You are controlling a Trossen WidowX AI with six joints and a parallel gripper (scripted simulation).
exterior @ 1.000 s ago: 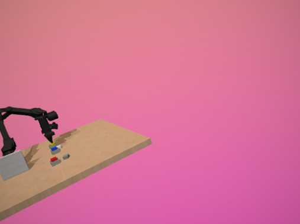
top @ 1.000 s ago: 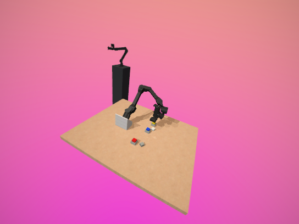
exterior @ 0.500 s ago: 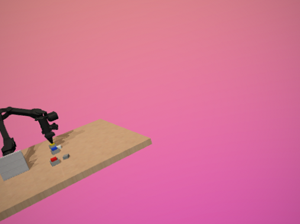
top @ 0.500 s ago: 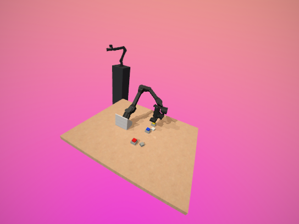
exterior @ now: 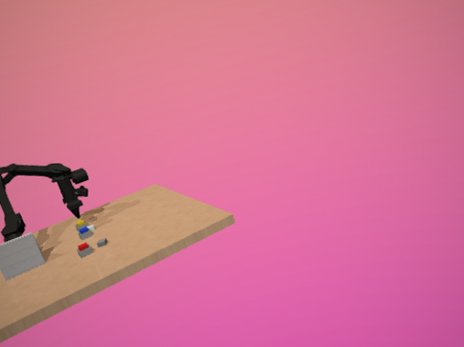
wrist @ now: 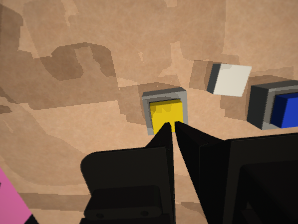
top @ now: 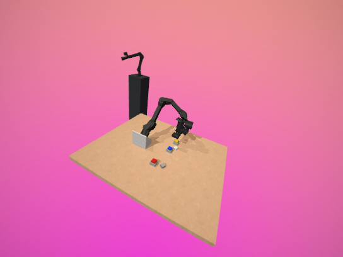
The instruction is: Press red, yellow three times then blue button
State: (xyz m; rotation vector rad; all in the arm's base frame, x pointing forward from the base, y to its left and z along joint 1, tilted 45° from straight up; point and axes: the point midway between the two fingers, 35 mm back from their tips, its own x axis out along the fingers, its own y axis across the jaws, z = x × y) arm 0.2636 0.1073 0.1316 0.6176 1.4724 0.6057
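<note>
My gripper tip is now 30 mm above the yellow button. The rest, counted from my gripper tip: blue button: 10 mm behind, 130 mm to the right, 30 mm below; white block: 30 mm ahead, 70 mm to the right, 50 mm below; grey block: 20 mm ahead, 320 mm to the right, 50 mm below.
</note>
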